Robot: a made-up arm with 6 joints.
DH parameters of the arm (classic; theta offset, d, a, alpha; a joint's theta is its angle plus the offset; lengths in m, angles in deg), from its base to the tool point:
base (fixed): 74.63 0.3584 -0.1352 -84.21
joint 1: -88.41 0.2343 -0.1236 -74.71
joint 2: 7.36 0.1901 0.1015 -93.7
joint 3: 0 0.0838 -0.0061 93.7
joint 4: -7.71 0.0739 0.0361 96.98
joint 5: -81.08 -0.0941 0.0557 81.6
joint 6: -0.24 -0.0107 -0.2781 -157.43
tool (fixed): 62.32 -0.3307 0 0
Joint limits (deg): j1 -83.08..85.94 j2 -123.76..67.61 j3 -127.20..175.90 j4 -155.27..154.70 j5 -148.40..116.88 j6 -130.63..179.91
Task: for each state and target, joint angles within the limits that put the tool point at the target. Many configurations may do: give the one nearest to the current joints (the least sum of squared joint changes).
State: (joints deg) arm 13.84 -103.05 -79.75 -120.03 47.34 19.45
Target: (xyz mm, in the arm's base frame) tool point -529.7 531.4 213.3
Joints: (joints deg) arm -2.83 -123.76 -69.62 -130.89 18.29 50.03
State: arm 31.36 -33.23 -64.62 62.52 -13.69 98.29
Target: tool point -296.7 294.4 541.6
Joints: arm 64.76 -37.69 -110.37 62.25 13.42 129.90
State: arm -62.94 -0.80 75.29 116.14 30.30 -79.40
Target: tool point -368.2 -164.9 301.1
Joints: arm -83.08 -19.06 85.21 132.47 6.58 -72.21
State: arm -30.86 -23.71 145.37 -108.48 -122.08 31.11
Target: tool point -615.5 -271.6 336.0
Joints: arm -17.83 -38.63 128.80 -108.23 -114.47 51.83
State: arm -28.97 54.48 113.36 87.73 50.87 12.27
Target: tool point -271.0 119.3 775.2
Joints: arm -44.69 49.57 115.16 99.10 41.87 4.48
